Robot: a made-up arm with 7 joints. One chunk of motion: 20 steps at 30 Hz.
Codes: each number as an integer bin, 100 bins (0 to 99) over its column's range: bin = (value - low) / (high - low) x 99, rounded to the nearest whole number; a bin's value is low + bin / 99 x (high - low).
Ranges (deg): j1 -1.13..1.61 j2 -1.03..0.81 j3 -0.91..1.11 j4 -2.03..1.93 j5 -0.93..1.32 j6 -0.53..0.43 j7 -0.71..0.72
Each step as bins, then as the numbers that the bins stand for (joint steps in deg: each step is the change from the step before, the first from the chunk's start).
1 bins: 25 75 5 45 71 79 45
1 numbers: -0.438 0.364 -0.808 -0.230 0.684 0.236 -0.060
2 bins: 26 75 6 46 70 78 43
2 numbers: -0.410 0.364 -0.788 -0.190 0.661 0.226 -0.089
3 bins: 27 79 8 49 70 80 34
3 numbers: -0.383 0.438 -0.747 -0.070 0.661 0.246 -0.219
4 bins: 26 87 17 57 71 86 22
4 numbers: -0.410 0.587 -0.563 0.250 0.684 0.304 -0.392
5 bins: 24 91 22 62 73 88 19
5 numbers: -0.466 0.661 -0.461 0.450 0.729 0.323 -0.436
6 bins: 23 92 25 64 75 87 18
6 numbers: -0.493 0.680 -0.400 0.530 0.775 0.314 -0.450
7 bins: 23 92 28 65 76 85 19
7 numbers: -0.493 0.680 -0.339 0.570 0.797 0.294 -0.436
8 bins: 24 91 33 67 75 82 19
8 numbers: -0.466 0.661 -0.237 0.650 0.775 0.265 -0.436
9 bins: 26 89 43 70 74 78 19
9 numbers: -0.410 0.624 -0.033 0.770 0.752 0.226 -0.436
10 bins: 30 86 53 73 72 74 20
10 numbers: -0.300 0.568 0.171 0.890 0.706 0.188 -0.421
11 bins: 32 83 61 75 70 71 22
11 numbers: -0.244 0.513 0.335 0.970 0.661 0.158 -0.392
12 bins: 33 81 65 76 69 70 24
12 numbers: -0.217 0.475 0.416 1.010 0.638 0.149 -0.363
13 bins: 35 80 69 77 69 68 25
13 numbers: -0.161 0.457 0.498 1.050 0.638 0.129 -0.349
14 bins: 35 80 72 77 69 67 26
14 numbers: -0.161 0.457 0.559 1.050 0.638 0.120 -0.334
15 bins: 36 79 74 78 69 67 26
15 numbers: -0.134 0.438 0.600 1.090 0.638 0.120 -0.334
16 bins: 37 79 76 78 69 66 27
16 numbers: -0.106 0.438 0.641 1.090 0.638 0.110 -0.320
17 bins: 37 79 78 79 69 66 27
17 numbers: -0.106 0.438 0.682 1.130 0.638 0.110 -0.320
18 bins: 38 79 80 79 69 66 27
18 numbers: -0.078 0.438 0.722 1.130 0.638 0.110 -0.320
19 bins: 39 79 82 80 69 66 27
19 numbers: -0.051 0.438 0.763 1.170 0.638 0.110 -0.320
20 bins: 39 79 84 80 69 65 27
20 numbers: -0.051 0.438 0.804 1.170 0.638 0.100 -0.320
